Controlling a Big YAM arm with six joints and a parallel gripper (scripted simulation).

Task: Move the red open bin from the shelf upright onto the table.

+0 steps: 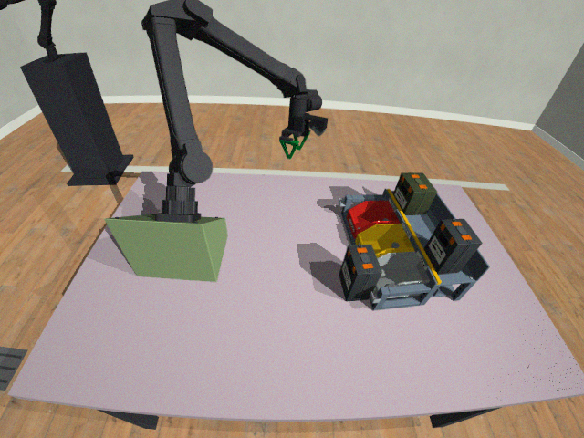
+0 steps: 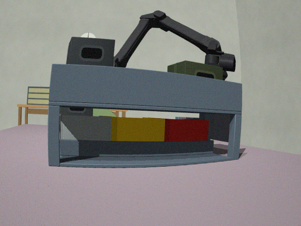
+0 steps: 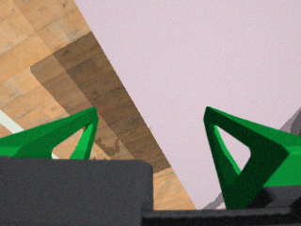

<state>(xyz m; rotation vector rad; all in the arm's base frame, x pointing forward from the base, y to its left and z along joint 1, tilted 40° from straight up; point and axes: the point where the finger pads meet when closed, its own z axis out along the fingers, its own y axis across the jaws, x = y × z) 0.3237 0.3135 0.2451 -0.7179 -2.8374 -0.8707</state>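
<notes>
My hand is 26 cm short of the red open bin, 27 cm to the left of it and 9 cm above it. From my hand the other things lie so: grey bin 27 cm ahead, 49 cm to the right, 9 cm below; yellow bin 27 cm ahead, 38 cm to the right, 9 cm below.
</notes>
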